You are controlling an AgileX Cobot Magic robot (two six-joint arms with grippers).
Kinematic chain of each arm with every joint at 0, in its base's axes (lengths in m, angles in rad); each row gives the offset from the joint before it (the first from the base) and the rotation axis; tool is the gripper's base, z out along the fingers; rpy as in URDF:
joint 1: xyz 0 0 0.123 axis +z
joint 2: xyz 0 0 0 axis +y
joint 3: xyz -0.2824 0 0.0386 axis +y
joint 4: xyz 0.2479 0 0.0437 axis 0.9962 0 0.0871
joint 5: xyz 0 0 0 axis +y
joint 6: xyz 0.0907 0 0.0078 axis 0.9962 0 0.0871
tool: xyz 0 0 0 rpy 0 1.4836 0
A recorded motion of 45 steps. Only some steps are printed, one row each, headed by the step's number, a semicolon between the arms.
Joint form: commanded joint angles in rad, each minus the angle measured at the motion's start. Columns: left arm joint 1, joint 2, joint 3, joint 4, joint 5, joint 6; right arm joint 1, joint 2, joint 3, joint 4, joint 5, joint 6.
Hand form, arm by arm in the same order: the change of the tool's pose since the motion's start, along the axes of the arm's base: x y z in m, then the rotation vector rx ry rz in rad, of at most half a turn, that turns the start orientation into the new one. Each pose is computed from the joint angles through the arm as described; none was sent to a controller.
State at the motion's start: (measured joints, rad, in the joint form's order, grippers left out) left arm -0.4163 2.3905 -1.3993 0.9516 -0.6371 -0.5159; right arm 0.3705 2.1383 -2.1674 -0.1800 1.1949 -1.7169
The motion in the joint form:
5: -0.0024 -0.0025 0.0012 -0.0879 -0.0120 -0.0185; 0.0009 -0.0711 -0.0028 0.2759 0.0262 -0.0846
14: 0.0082 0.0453 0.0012 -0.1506 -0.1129 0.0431; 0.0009 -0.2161 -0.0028 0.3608 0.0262 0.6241
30: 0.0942 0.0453 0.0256 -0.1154 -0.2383 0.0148; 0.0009 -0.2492 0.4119 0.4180 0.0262 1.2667
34: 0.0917 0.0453 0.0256 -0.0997 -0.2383 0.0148; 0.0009 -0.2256 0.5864 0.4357 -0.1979 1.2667
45: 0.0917 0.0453 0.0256 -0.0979 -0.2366 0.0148; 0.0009 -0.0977 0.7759 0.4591 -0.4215 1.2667
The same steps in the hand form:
5: 0.0030 -0.0001 0.0041 -0.0698 0.0310 0.0682; -0.0240 0.0162 0.0318 0.2311 0.0428 0.1156
14: 0.0039 0.0020 -0.0096 -0.1340 0.0072 0.0605; -0.0611 0.0094 0.0965 0.7090 0.0821 -0.4473
30: 0.0131 0.0343 -0.0064 -0.2236 -0.0064 0.0719; -0.0781 0.0080 -0.0074 0.7316 0.4894 -1.1823
34: 0.0118 0.0328 -0.0068 -0.2153 -0.0078 0.0561; -0.0723 0.0093 -0.0594 0.7715 0.4690 -1.2263
45: 0.0117 0.0328 -0.0070 -0.2130 -0.0073 0.0554; -0.0726 0.0073 -0.1565 0.7025 0.4995 -1.3314

